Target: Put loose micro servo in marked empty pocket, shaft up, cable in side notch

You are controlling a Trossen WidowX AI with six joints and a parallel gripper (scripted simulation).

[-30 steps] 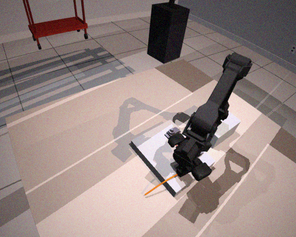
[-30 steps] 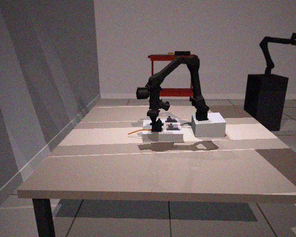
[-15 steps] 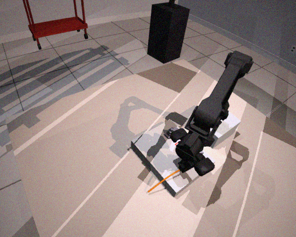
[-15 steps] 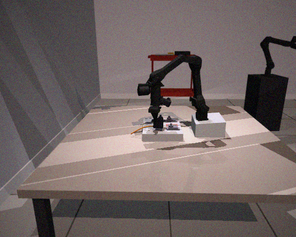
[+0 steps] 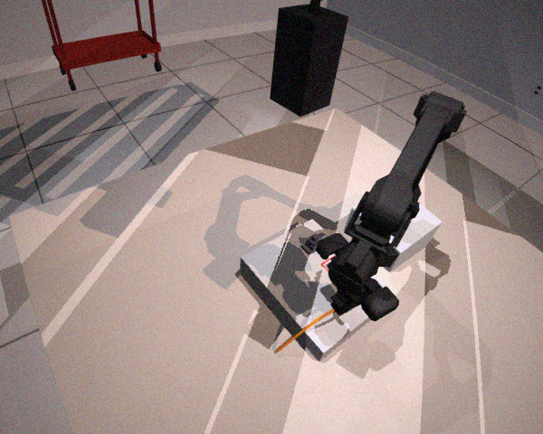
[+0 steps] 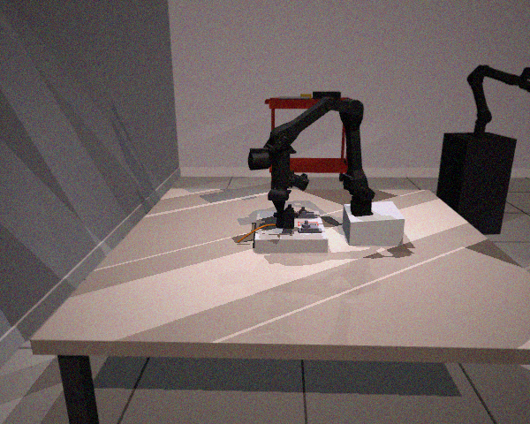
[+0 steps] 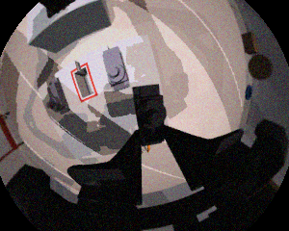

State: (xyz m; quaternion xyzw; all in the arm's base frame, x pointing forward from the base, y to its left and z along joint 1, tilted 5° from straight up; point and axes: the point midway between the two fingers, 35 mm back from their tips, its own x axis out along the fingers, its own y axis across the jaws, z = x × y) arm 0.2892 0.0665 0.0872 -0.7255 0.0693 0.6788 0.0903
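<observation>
Right now the white deck is 10 cm to the right of my gripper tip and 10 cm below it.
</observation>
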